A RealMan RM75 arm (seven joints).
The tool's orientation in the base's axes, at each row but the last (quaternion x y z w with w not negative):
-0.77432 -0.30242 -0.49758 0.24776
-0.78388 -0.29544 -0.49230 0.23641
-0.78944 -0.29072 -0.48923 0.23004
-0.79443 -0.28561 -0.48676 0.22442
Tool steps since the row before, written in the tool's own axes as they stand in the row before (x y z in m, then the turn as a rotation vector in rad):
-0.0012 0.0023 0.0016 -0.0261 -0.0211 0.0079
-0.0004 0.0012 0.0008 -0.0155 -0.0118 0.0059
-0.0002 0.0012 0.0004 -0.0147 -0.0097 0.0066
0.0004 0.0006 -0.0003 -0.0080 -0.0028 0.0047
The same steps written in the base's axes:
0.0023 -0.0008 -0.0019 -0.0186 0.0143 -0.0253
0.0012 -0.0004 -0.0008 -0.0098 0.0088 -0.0156
0.0010 -0.0007 -0.0004 -0.0076 0.0079 -0.0153
0.0004 -0.0005 0.0004 -0.0018 0.0032 -0.0090

